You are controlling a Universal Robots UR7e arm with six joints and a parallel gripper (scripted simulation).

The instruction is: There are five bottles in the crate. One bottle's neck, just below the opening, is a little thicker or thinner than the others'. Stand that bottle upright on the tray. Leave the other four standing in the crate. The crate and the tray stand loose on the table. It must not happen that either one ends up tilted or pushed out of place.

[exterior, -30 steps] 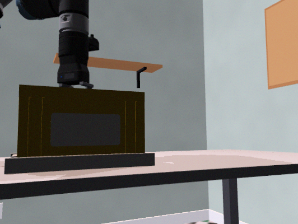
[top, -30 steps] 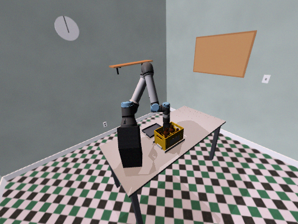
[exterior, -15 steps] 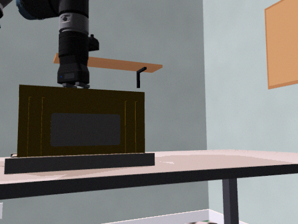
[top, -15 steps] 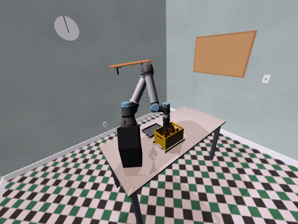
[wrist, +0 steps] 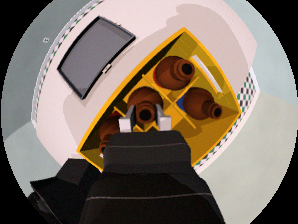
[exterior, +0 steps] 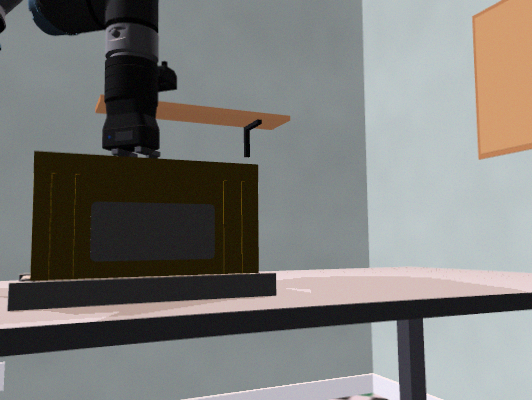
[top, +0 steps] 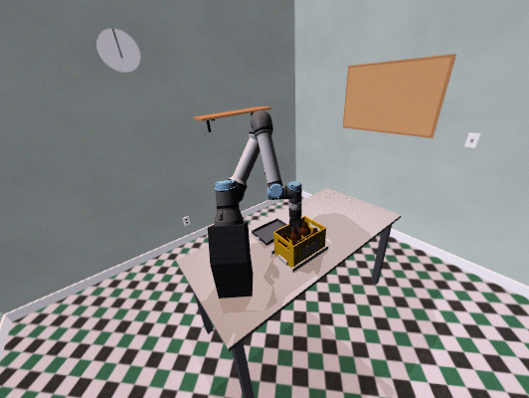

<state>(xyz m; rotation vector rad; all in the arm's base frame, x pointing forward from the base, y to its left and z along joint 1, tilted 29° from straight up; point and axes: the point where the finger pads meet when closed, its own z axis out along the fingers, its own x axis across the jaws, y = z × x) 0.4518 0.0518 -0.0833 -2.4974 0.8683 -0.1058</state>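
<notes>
The crate is 4 cm to the right of my hand and 8 cm below it. From my hand the other things lie so: dark tray 5 cm behind, 24 cm to the left, 15 cm below; then brown bottle 9 cm ahead, 2 cm to the left, 7 cm below.
</notes>
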